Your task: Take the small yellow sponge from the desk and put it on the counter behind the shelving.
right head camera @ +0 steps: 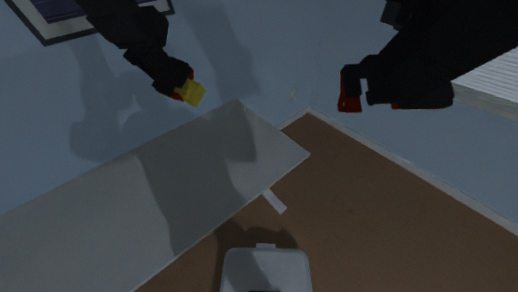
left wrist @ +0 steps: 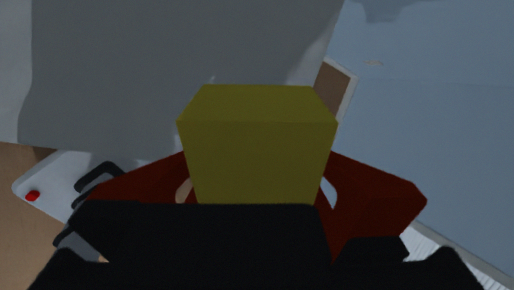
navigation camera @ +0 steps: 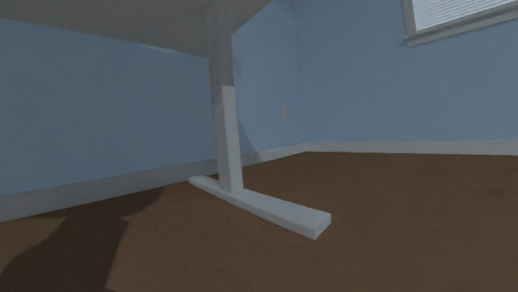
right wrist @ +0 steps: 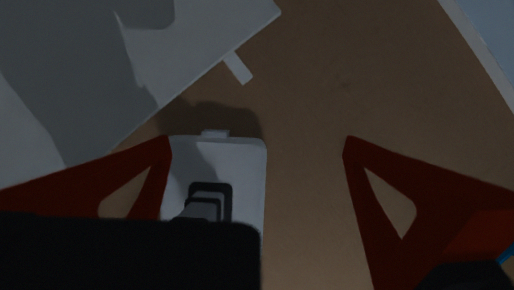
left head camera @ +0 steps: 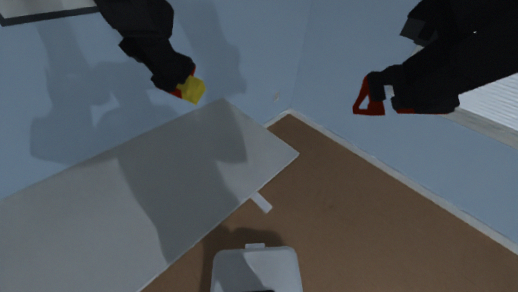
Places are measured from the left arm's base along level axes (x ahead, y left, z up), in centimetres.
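Where they show: left gripper, fingertip midpoint: (right head camera: 186,92) (left wrist: 256,144) (left head camera: 184,89); right gripper, fingertip midpoint: (right head camera: 365,106) (right wrist: 257,145) (left head camera: 375,110).
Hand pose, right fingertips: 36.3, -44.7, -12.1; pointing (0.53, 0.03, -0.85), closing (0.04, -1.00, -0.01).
Things, the pixels of their top centre, and the offset from my right fingertips, as dx, dy, dz. "*": a spot on its surface instead. Level surfaces: height alone.
- small yellow sponge, middle of its top: (left wrist: 299,222) (left head camera: 180,72) (right head camera: 179,76) +22.2, +44.3, -3.1
- desk, its level: dz -56.9
- white desk leg, surface spot: (navigation camera: 227,135) * +50.5, +29.5, -106.6
- brown floor, its level: dz -128.9
- window, surface spot: (navigation camera: 460,12) * +73.5, -113.2, -40.2
The small yellow sponge (left head camera: 193,90) (right head camera: 191,93) (left wrist: 257,155) is held between the red fingers of my left gripper (left head camera: 185,86) (right head camera: 183,89), which is shut on it and raised above the desk. The desk (left head camera: 90,210) (right head camera: 100,220) (right wrist: 200,30) is a pale grey top at the left of both head camera views. My right gripper (left head camera: 387,105) (right head camera: 372,102) (right wrist: 257,145) is open, with its fingers wide apart and no object between them, at the right of the head views. The counter and the shelving do not show.
The robot's pale base (left head camera: 257,267) (right head camera: 266,267) (right wrist: 220,165) is close to the desk's edge. A white desk leg (navigation camera: 227,135) with a long foot (navigation camera: 280,210) stands on the brown floor (navigation camera: 400,240). Blue walls (navigation camera: 350,80) meet in a corner behind, with a window (navigation camera: 460,12) at the right.
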